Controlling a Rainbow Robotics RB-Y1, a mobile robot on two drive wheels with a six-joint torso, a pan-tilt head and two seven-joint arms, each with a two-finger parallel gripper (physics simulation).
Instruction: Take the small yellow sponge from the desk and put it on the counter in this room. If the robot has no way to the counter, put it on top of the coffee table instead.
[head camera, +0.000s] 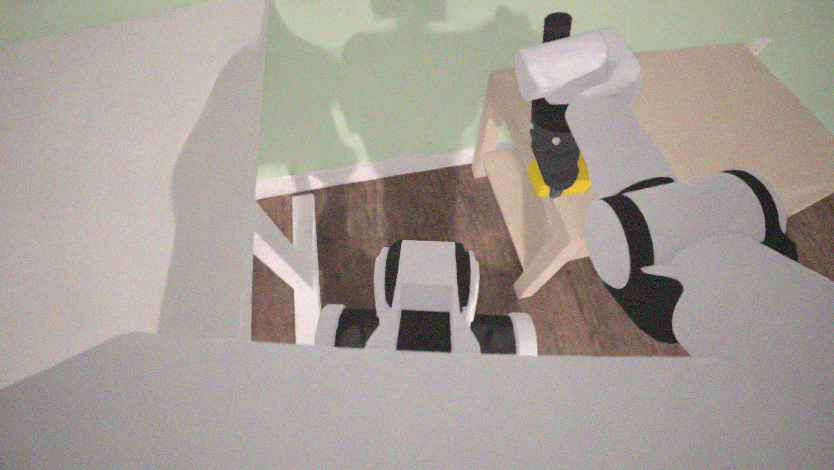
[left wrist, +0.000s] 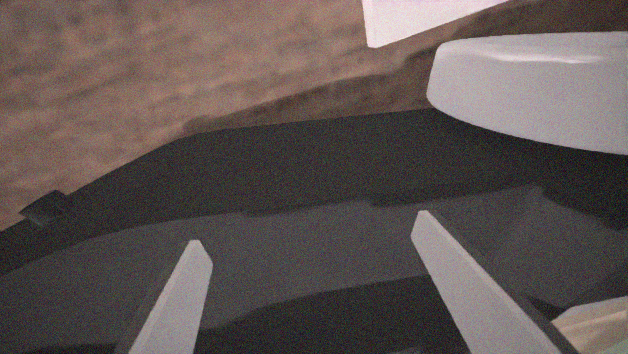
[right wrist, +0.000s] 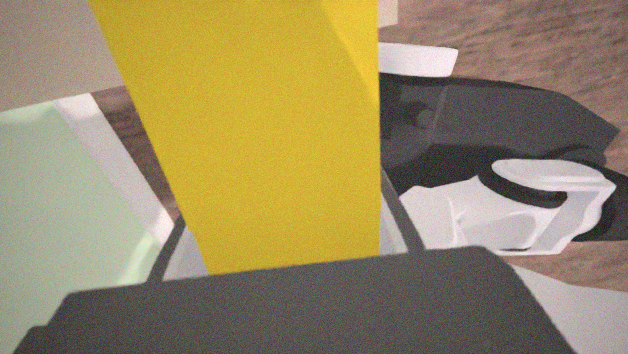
Labels:
left gripper: left wrist 313, 237; not seen in the right wrist view (hidden by the right gripper)
right gripper: head camera 549, 181; right wrist 291, 171; not seen in the left wrist view (out of frame)
yellow sponge: head camera 582, 182; right wrist 267, 128; not seen in the left wrist view (out of frame)

